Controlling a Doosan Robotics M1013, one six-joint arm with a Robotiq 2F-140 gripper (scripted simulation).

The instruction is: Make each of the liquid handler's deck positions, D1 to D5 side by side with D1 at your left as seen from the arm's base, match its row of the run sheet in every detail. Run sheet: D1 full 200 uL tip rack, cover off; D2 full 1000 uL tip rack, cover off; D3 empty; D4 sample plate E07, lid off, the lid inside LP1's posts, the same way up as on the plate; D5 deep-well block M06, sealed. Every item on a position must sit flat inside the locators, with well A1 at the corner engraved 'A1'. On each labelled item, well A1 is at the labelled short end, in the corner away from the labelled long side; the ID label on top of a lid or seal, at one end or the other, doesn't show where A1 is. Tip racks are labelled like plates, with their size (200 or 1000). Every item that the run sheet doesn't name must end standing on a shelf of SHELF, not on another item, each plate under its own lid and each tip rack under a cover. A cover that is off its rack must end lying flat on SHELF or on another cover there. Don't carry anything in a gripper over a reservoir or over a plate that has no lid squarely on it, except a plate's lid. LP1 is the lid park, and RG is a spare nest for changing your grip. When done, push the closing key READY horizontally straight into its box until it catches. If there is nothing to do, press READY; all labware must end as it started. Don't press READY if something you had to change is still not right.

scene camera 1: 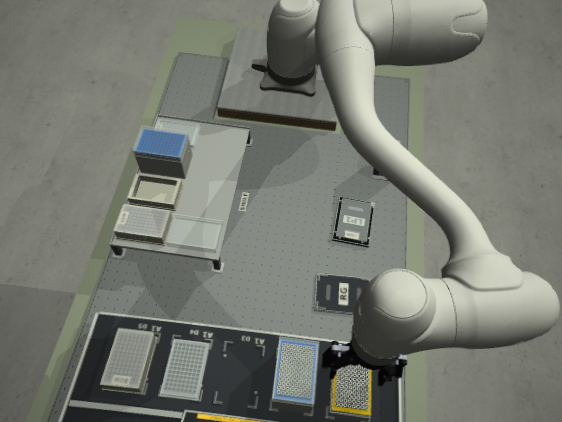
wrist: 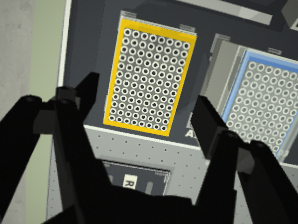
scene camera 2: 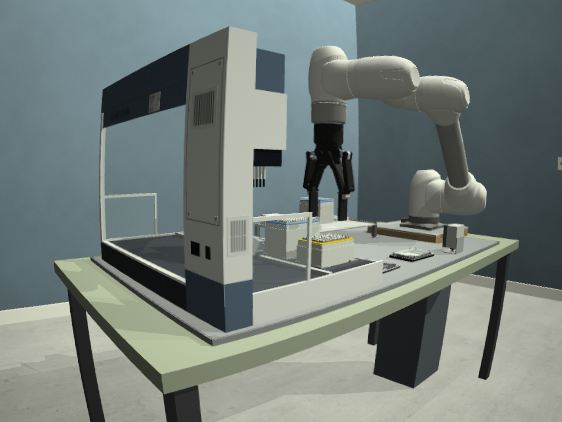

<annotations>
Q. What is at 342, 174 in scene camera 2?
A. The gripper.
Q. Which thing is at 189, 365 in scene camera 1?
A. A clear sample plate.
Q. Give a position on a clear lid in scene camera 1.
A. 354, 218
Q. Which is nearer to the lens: the deep-well block M06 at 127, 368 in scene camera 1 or the clear cover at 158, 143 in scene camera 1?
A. The deep-well block M06.
</annotations>
